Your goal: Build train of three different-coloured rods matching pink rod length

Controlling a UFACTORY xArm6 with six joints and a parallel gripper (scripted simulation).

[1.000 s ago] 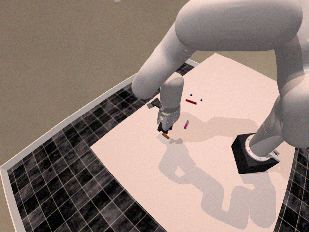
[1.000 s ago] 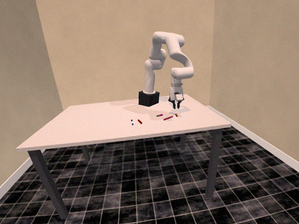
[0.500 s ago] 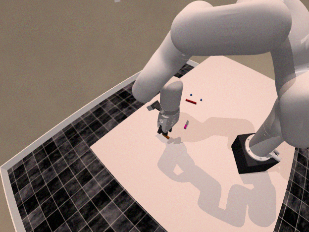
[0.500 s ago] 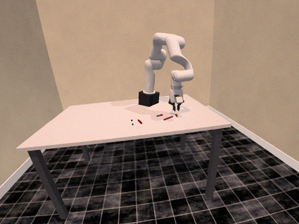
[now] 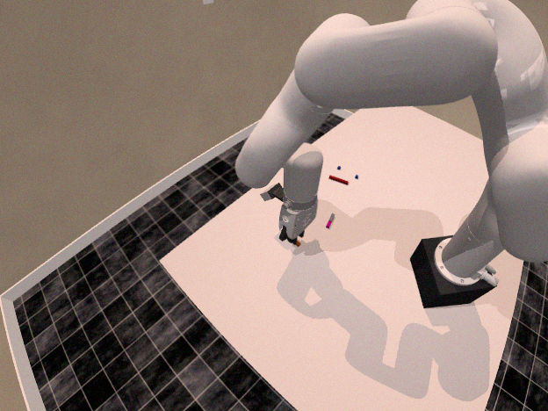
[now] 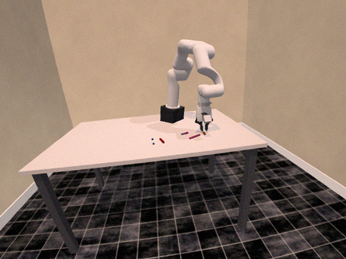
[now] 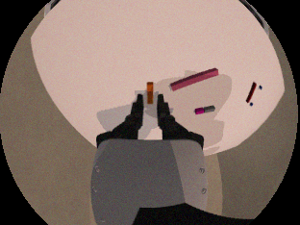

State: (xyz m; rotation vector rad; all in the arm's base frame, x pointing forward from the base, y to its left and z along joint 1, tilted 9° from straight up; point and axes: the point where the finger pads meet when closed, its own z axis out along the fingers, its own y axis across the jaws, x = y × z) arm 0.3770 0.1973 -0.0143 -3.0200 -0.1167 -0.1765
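Now: hand 4 cm above the orange rod. From my hand the other things lie so: magenta rod (12 cm to the right, 4 cm below, 3 cm behind); then grey rod (14 cm to the right, 4 cm below, 2 cm behind); then pink rod (7 cm to the right, 4 cm below, 4 cm ahead).
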